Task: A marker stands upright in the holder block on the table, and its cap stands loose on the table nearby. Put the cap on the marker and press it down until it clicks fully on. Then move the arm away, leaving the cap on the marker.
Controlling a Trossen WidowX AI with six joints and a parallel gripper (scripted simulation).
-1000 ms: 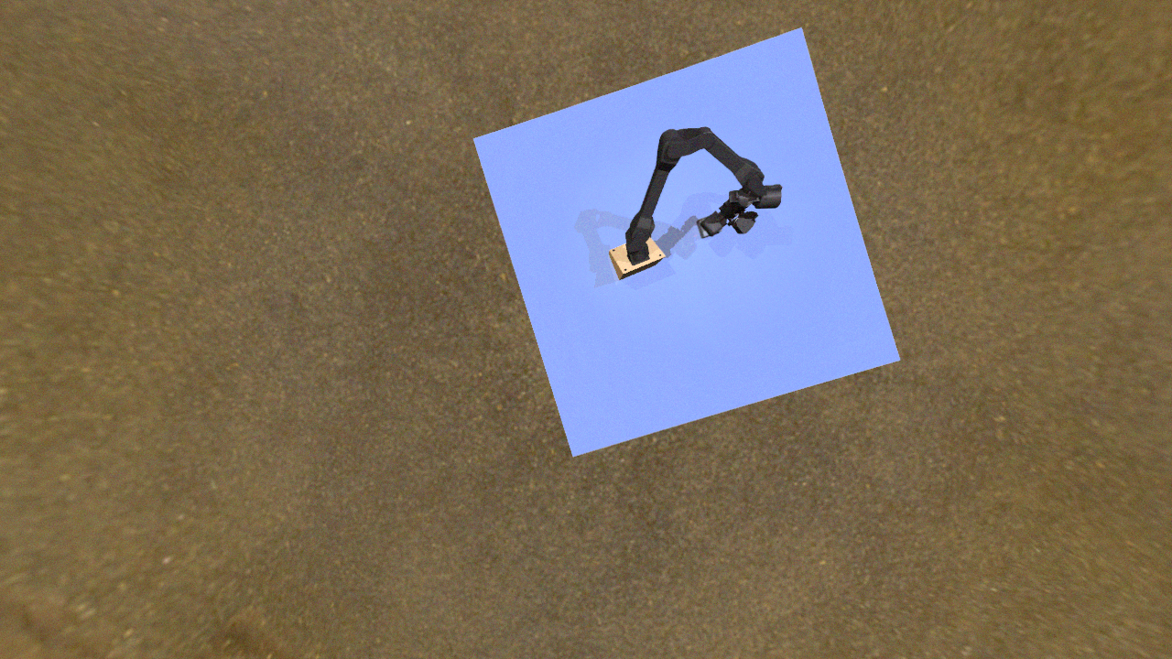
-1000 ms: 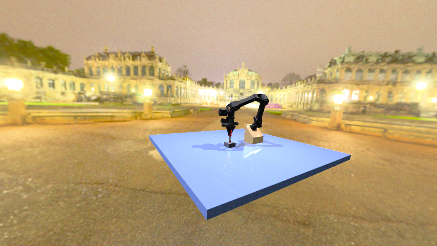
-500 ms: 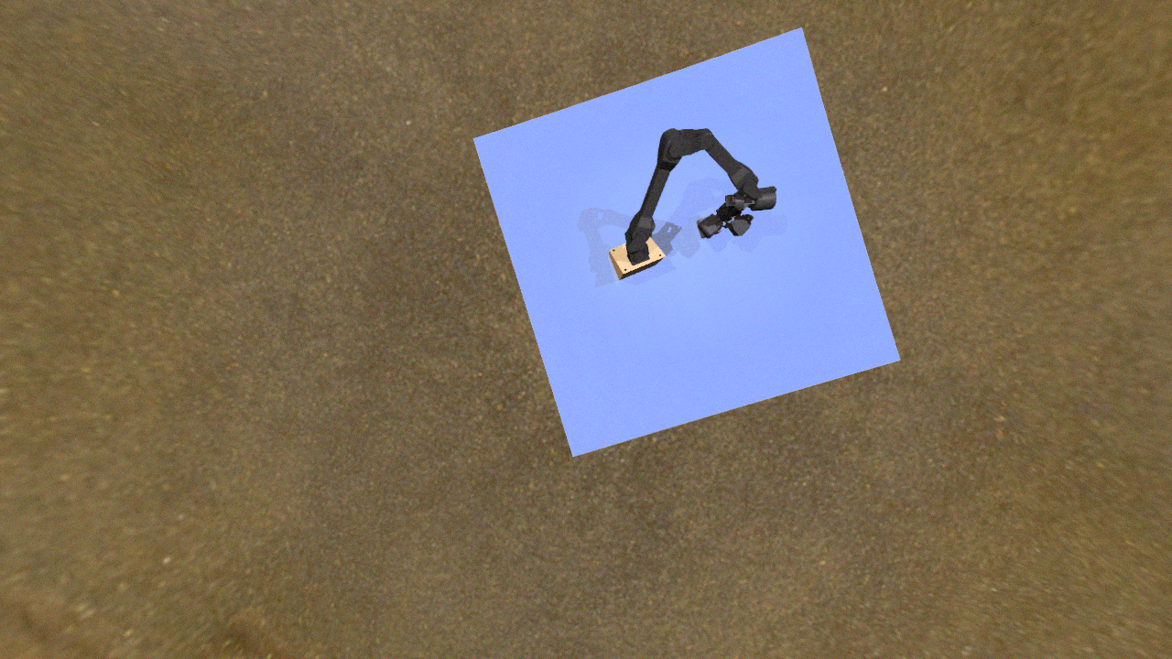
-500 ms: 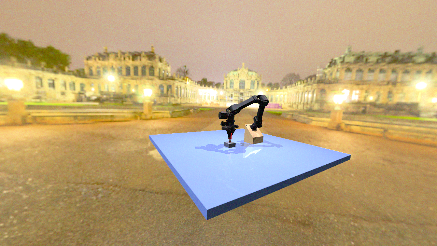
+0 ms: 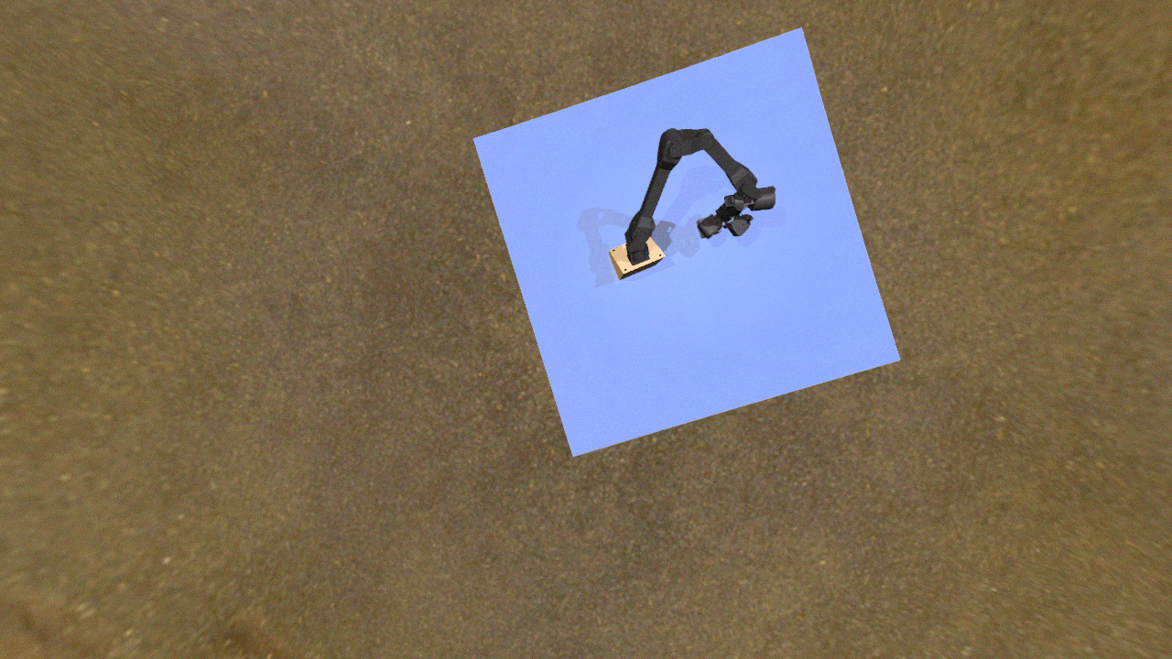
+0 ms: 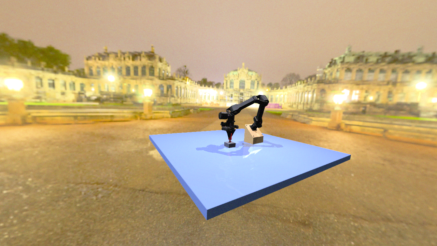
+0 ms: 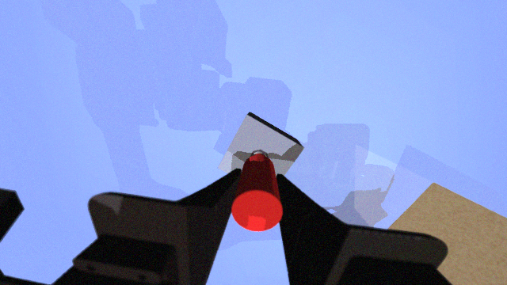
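My gripper tip is 1 cm below the red cap. From my gripper tip the other things lie so: holder block (6 cm below).
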